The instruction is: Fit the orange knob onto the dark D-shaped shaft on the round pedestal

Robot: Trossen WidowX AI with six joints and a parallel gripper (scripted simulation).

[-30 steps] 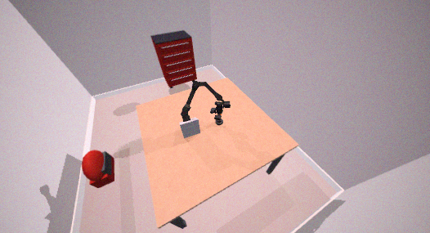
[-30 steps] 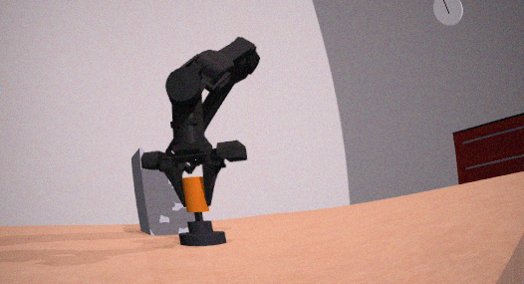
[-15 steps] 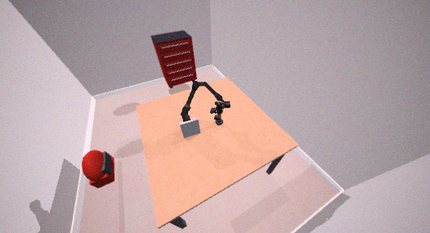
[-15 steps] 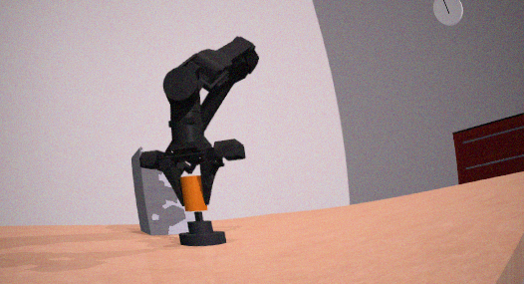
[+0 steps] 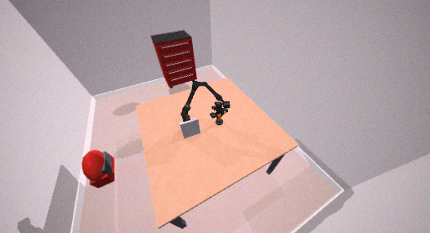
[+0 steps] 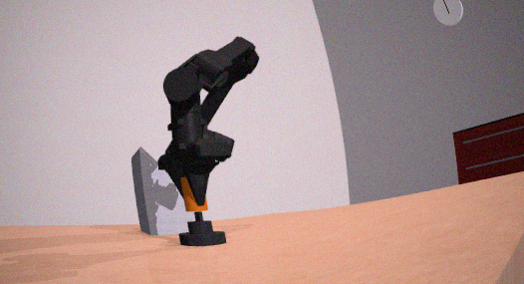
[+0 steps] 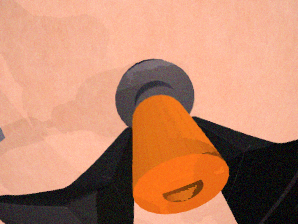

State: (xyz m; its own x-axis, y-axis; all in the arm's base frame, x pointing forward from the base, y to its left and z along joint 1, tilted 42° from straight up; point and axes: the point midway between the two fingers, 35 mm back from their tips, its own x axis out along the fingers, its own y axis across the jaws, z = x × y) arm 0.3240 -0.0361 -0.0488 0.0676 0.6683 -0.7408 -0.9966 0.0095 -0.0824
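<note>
My gripper tip is now 20 mm below the orange knob. Round my gripper tip: dark pedestal (40 mm below).
</note>
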